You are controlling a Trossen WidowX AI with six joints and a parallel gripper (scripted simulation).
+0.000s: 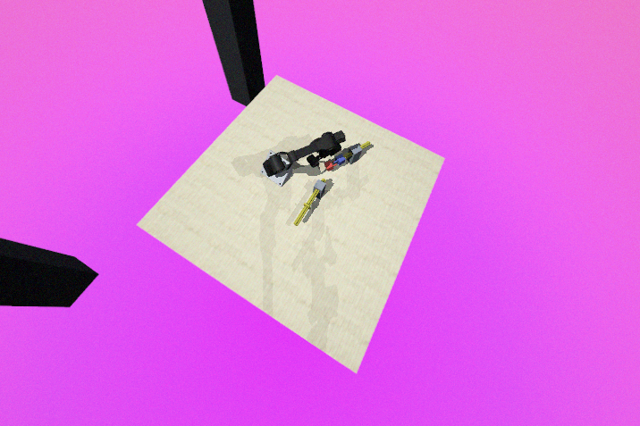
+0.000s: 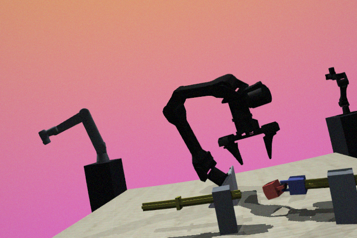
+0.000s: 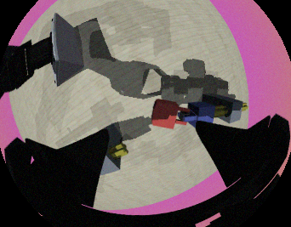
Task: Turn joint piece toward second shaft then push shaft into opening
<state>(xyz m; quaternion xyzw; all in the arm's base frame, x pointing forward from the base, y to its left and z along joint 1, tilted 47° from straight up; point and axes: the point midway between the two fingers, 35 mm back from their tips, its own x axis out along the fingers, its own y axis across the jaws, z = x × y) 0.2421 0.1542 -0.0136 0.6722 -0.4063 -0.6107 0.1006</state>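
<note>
The red square joint piece is 30 mm ahead of my gripper tip, 30 mm to the left of it and 80 mm below it.
</note>
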